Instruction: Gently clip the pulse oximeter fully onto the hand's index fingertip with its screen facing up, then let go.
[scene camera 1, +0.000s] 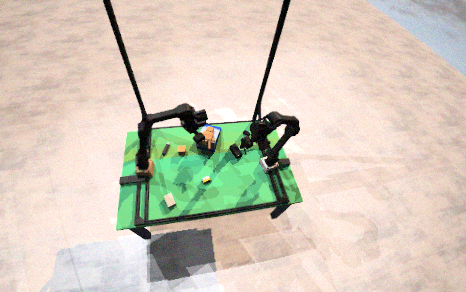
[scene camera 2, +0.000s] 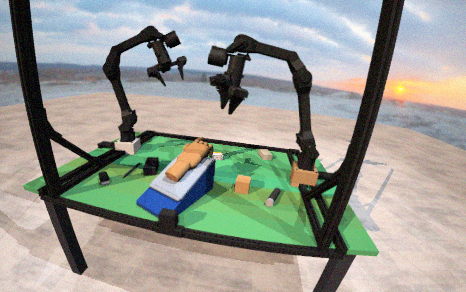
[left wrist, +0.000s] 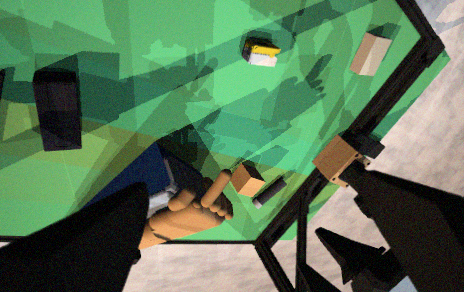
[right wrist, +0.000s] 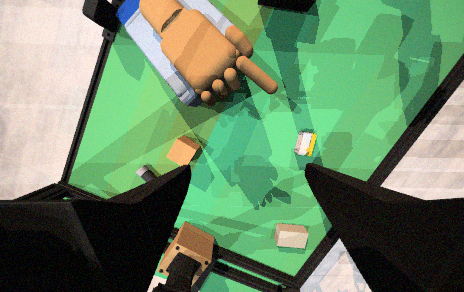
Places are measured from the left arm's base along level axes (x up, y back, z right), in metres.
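Pixels of known places: left gripper, between the fingertips: (scene camera 2: 174, 83) (left wrist: 255, 187); right gripper, between the fingertips: (scene camera 2: 225, 111) (left wrist: 307, 247) (right wrist: 247, 169); left arm's base, origin of its link: (scene camera 1: 269, 161) (scene camera 2: 127, 139); right arm's base, origin of its link: (scene camera 1: 143, 165) (scene camera 2: 305, 167) (left wrist: 351, 171) (right wrist: 183, 266).
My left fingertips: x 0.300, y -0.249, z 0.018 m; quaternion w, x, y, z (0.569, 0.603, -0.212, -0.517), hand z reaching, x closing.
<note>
Ahead of a thing's pixels: the offset from my left fingertips to its top centre. "spot": to the spot under its first point.
The white and yellow pulse oximeter {dx -0.327, dy -0.222, dz +0.024 m} (scene camera 1: 206, 180) (scene camera 2: 217, 156) (left wrist: 261, 52) (right wrist: 305, 144) lies on the green table, apart from the hand; its screen cannot be made out. The orange-tan hand (scene camera 1: 209, 135) (scene camera 2: 189, 159) (left wrist: 185, 220) (right wrist: 197, 47) rests on a sloped blue and white support {spot: dx -0.320, dy -0.078, dz +0.450 m} (scene camera 2: 172, 202), its index finger (left wrist: 217, 189) (right wrist: 257, 75) extended and bare. My left gripper (scene camera 2: 172, 81) (left wrist: 255, 187) is open and empty, high above the table. My right gripper (scene camera 2: 229, 109) (right wrist: 247, 169) is open and empty, also high above the table.
An orange block {dx -0.308, dy -0.315, dz +0.306 m} (scene camera 1: 181, 150) (scene camera 2: 243, 184) (right wrist: 183, 150) and a dark cylinder {dx -0.331, dy -0.421, dz +0.366 m} (scene camera 1: 166, 148) (scene camera 2: 273, 197) lie beside the support. A black block {dx -0.323, dy +0.067, dz +0.175 m} (scene camera 1: 235, 150) (scene camera 2: 151, 166), a thin pen-like stick {dx -0.349, dy +0.147, dz +0.202 m} (scene camera 2: 132, 170) and a small black item {dx -0.326, dy +0.217, dz +0.302 m} (scene camera 2: 104, 178) lie on its other side. A beige block {dx -0.329, dy -0.487, dz -0.034 m} (scene camera 1: 170, 200) (right wrist: 291, 236) lies beyond the oximeter.
</note>
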